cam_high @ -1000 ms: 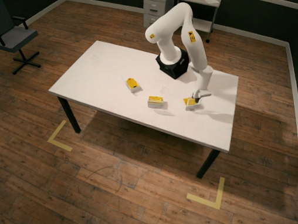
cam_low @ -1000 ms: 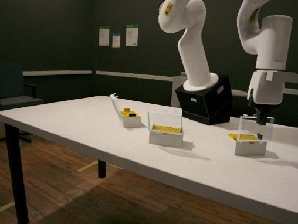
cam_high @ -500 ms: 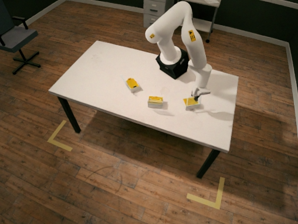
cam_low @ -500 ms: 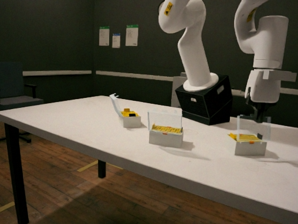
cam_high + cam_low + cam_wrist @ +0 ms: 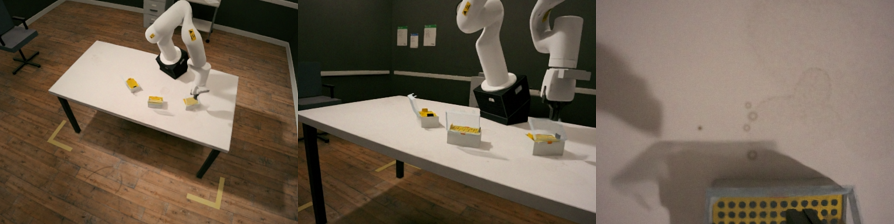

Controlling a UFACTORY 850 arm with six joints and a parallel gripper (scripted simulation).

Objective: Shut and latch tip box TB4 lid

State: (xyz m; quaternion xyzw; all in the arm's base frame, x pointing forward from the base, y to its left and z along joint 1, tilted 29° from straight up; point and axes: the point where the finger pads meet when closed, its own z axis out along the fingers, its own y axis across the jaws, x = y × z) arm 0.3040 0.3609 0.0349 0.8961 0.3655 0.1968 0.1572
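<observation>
The clear lid is 60 mm below my hand, 20 mm to the right of it and 20 mm behind it.
</observation>
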